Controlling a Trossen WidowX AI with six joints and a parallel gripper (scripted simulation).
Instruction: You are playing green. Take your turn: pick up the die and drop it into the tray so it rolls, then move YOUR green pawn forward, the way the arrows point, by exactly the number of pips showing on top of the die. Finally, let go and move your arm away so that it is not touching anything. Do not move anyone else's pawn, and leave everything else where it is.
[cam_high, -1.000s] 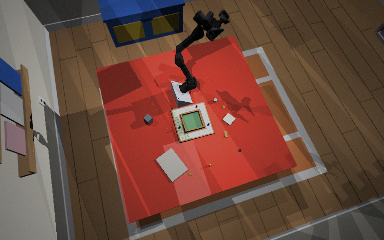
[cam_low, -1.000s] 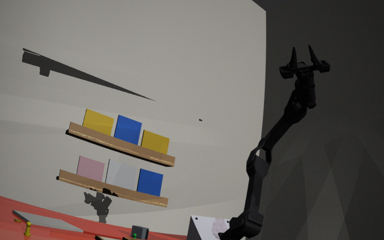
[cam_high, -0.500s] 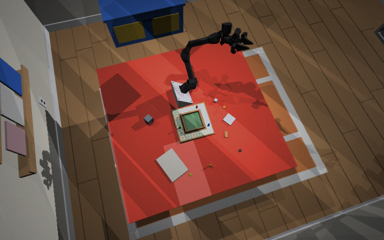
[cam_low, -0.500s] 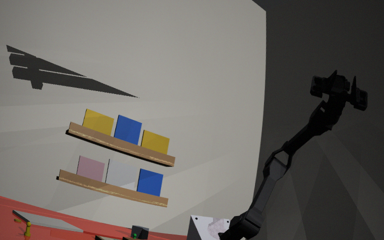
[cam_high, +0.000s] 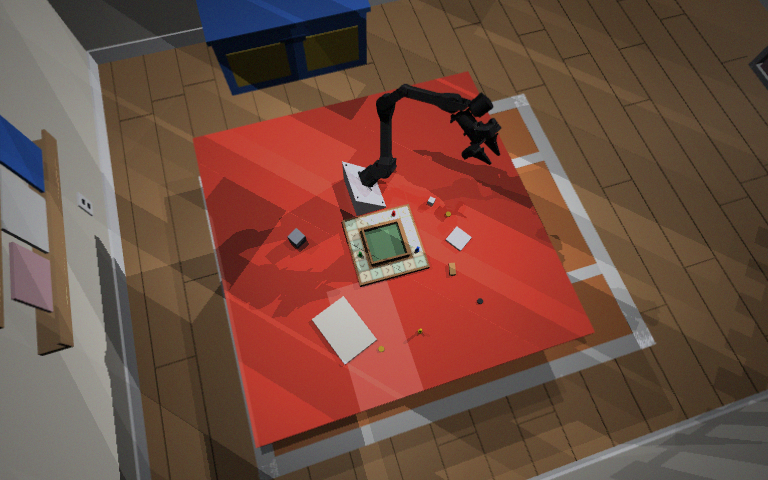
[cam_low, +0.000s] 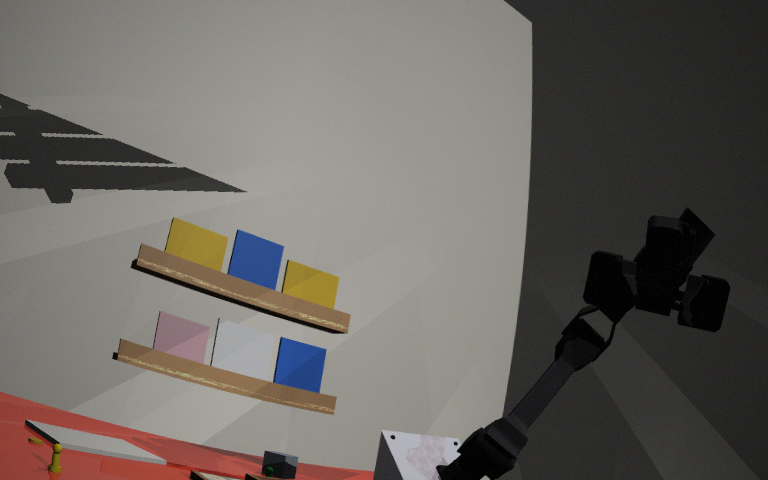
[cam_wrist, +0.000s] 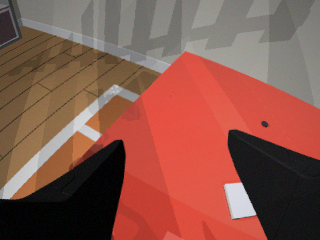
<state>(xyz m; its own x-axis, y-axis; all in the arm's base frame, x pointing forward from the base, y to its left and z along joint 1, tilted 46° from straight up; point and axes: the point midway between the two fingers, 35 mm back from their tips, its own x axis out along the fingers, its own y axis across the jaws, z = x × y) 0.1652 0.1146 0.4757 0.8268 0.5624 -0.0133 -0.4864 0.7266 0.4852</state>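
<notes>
Right now the grey die is 4 cm behind my gripper tip, 20 cm to the right of it and 29 cm below it. Round my gripper tip: small white block 15 cm ahead, 15 cm to the right, 29 cm below; then tan block 26 cm ahead, 22 cm to the right, 29 cm below; then blue pawn 15 cm ahead, 33 cm to the right, 27 cm below.
</notes>
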